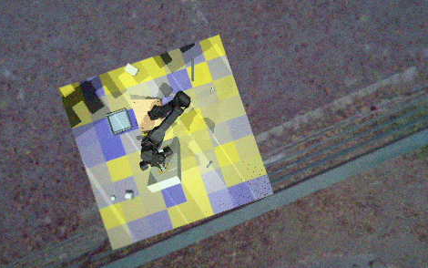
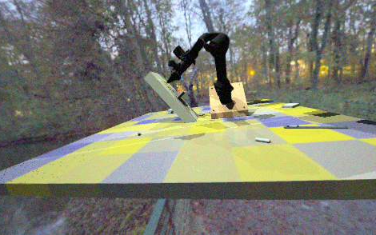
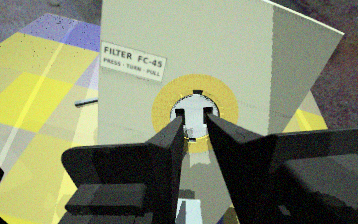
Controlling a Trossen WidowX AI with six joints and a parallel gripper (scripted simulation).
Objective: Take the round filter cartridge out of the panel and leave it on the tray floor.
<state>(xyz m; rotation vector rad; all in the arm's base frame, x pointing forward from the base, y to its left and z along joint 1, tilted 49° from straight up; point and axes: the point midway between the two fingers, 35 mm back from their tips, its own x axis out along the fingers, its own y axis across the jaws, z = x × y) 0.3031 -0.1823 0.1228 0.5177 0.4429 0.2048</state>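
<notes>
My gripper tip is 2 cm short of the round filter cartridge and 2 cm above it. From my gripper tip the other things lie so: white cylinder 40 cm to the right, 24 cm below, 10 cm ahead; then cream service panel 9 cm below, 2 cm behind; then grey-rimmed tray 44 cm behind, 25 cm to the right, 25 cm below.
</notes>
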